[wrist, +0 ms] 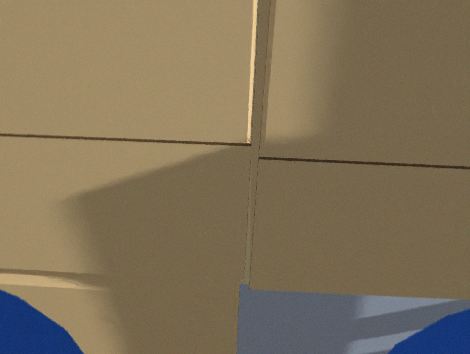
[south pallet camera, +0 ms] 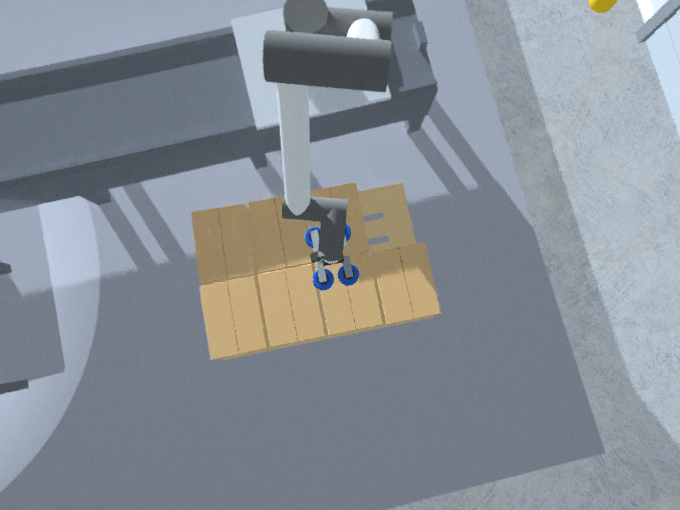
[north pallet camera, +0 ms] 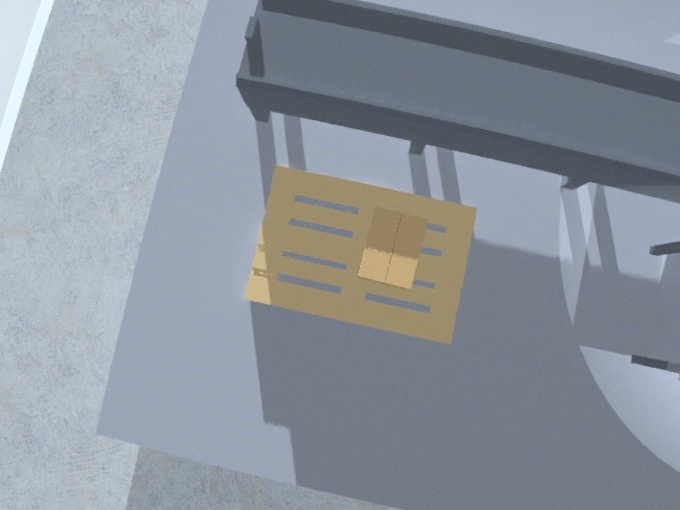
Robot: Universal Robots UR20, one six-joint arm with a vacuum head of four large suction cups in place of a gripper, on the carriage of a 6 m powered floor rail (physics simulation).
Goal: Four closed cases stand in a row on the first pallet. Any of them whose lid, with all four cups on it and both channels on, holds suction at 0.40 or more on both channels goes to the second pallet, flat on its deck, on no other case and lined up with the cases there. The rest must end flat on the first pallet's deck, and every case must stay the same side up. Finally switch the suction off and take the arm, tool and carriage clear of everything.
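Places are measured from the arm's base along level axes (x left, y ahead, z down), in centimetres.
Pixels of known places: hand, its tool point: [wrist: 235, 252].
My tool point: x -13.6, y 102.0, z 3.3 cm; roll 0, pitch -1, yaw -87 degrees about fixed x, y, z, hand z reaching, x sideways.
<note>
Behind a point stands the place of what it marks.
One closed case [north pallet camera: 392, 263] @(y 102.6, x -529.2, z 18.0 cm) lies flat on the north pallet [north pallet camera: 299, 299] @(y 132.0, x -574.5, z 42.7 cm). On the south pallet [south pallet camera: 396, 203] @(y 75.1, x 31.3, z 42.6 cm), a front row of several cases [south pallet camera: 230, 318] @(y 118.6, x -71.3, z 17.9 cm) stands against a back row of three [south pallet camera: 211, 247] @(y 80.2, x -73.2, z 17.9 cm), all lids up. The vacuum head [south pallet camera: 331, 256] @(y 102.0, x -13.6, z 3.3 cm) hangs over the rightmost back case [south pallet camera: 353, 222] @(y 85.0, x 2.1, z 17.9 cm) and the front row's edge. No case is on its cups, so it is open. In the wrist view, two blue cups [wrist: 32, 330] [wrist: 440, 335] show in the lower corners, with lids [wrist: 120, 75] @(y 109.7, x -13.4, z 17.9 cm) [wrist: 360, 225] @(y 93.3, x -1.4, z 17.9 cm) below, apart from the cups. The head hides part of the back row.
The rail [north pallet camera: 439, 82] [south pallet camera: 137, 98] runs behind both pallets. The carriage plate [south pallet camera: 255, 71] @(y 0.6, x -28.8, z 0.1 cm) is at its right end in the south view, and the arm [south pallet camera: 294, 142] @(y 68.6, x -18.4, z -66.5 cm) reaches forward over the back row. A yellow object [south pallet camera: 602, 4] shows at the top right.
</note>
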